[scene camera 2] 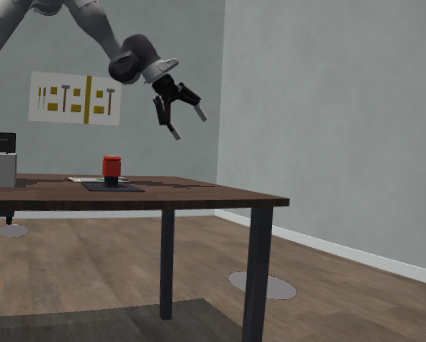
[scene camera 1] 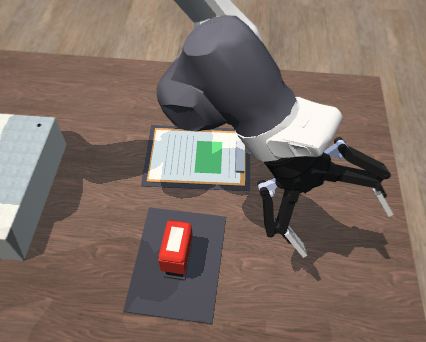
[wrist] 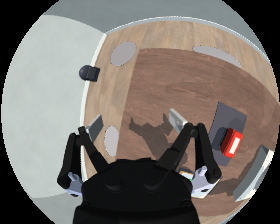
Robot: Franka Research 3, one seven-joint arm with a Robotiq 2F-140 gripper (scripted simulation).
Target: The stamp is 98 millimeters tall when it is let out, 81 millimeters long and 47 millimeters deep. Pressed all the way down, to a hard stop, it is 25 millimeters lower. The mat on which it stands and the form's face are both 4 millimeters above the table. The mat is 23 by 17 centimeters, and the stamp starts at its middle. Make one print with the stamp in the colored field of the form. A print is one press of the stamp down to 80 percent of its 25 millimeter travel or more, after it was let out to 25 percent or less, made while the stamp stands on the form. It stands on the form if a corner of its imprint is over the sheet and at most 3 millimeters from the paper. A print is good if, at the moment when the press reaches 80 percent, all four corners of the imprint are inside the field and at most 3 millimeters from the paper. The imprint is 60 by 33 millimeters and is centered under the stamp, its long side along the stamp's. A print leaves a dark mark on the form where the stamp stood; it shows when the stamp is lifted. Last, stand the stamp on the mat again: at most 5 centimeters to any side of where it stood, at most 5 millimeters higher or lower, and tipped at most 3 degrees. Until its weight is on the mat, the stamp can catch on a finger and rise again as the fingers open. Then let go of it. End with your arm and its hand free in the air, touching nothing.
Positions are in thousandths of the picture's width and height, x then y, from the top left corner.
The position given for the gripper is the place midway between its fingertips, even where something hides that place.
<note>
In view: the gripper (scene camera 1: 809,674), a form (scene camera 1: 511,466) and a dark grey mat (scene camera 1: 454,876).
The gripper shows as well in scene camera 2 (scene camera 2: 454,379) and in the wrist view (wrist: 484,525). The dark grey mat is seen too in the wrist view (wrist: 809,520).
</note>
